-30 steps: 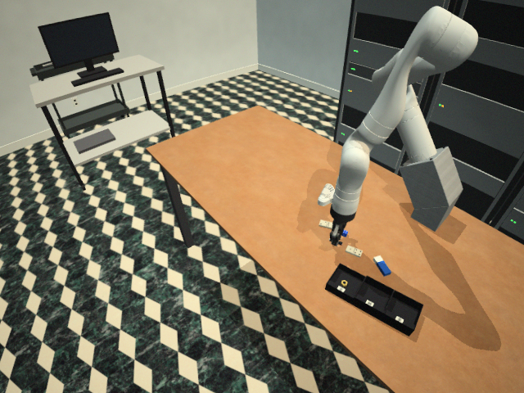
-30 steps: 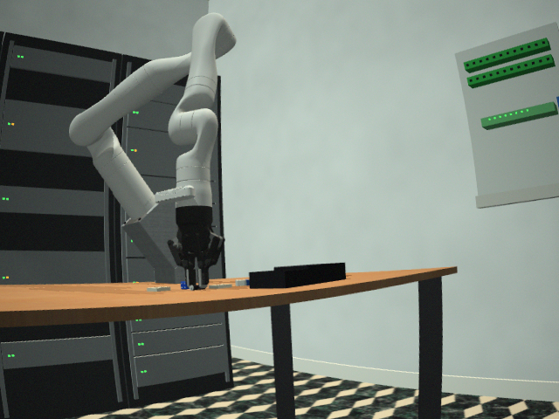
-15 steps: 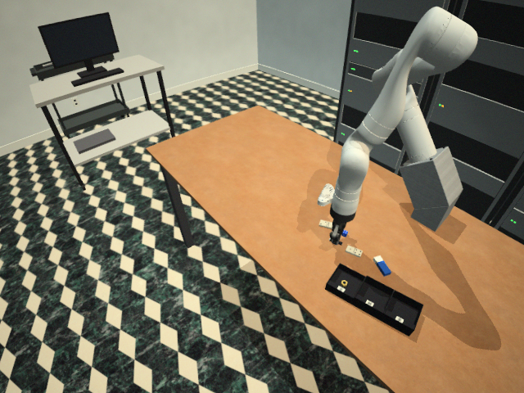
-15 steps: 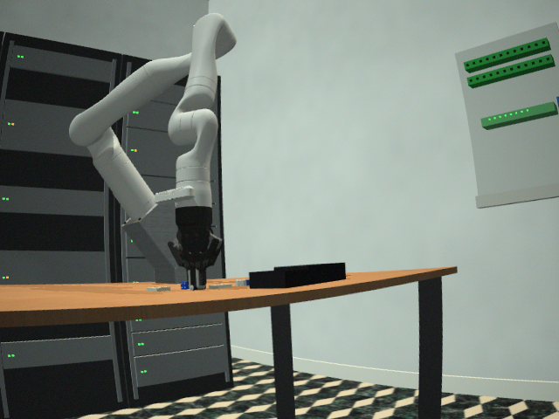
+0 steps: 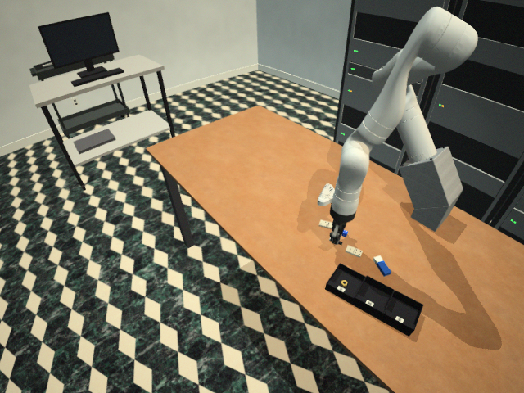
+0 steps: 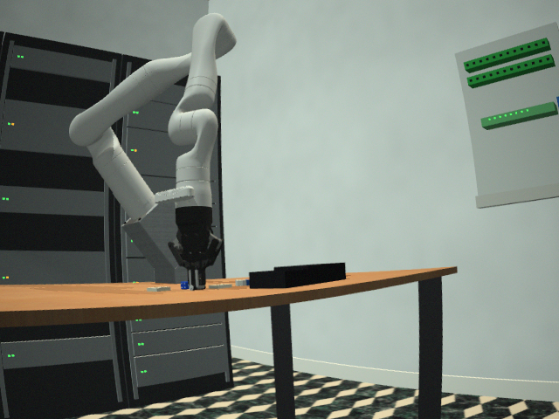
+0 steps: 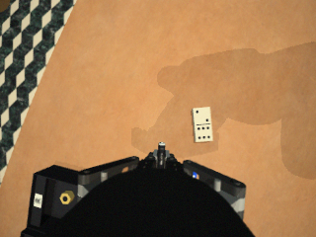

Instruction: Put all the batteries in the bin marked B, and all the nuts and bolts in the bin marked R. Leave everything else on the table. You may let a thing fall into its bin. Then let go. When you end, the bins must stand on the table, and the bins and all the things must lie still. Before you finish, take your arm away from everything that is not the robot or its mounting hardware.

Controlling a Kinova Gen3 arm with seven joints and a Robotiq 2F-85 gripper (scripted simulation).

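Now: the blue die 5 cm behind my hand and 1 cm below it. Also, from my hand: yellow nut (12 cm ahead, 11 cm to the left, 1 cm below); blue-and-white eraser (16 cm to the left, 2 cm below, 2 cm behind); black battery (2 cm below).
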